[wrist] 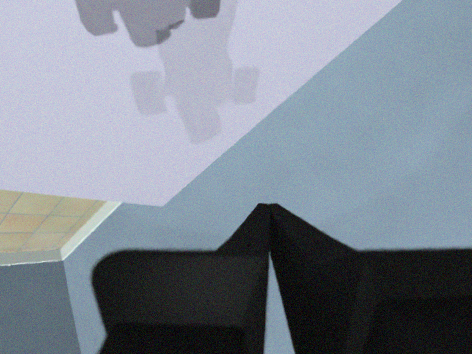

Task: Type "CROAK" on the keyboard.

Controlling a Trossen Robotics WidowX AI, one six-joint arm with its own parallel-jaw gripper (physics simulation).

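Frame: origin at the arm's base, x ahead, y left, z up, level; millimetres.
Seen in the pictures: gripper, between the fingertips: (266,213).
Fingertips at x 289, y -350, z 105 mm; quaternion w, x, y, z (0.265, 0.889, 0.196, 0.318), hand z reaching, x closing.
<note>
A point is followed by its place in that frame.
My gripper (267,213) @(x 289, y -350, z 105 mm) is shut, its two black fingertips meeting at the lower middle of the wrist view, with nothing between them. From this angle the tips show against the blue-grey surface, just beyond the corner of the pale lavender table top. The keyboard does not show in the wrist view, and neither do any of its keys.
The pale lavender table top (75,125) @(x 286, y -605, z -226 mm) fills the upper left, with grey shadows of the arm and gripper on it. Its edge runs diagonally to a corner near the middle. A tiled floor area (40,220) with a pale border shows below it at the left.
</note>
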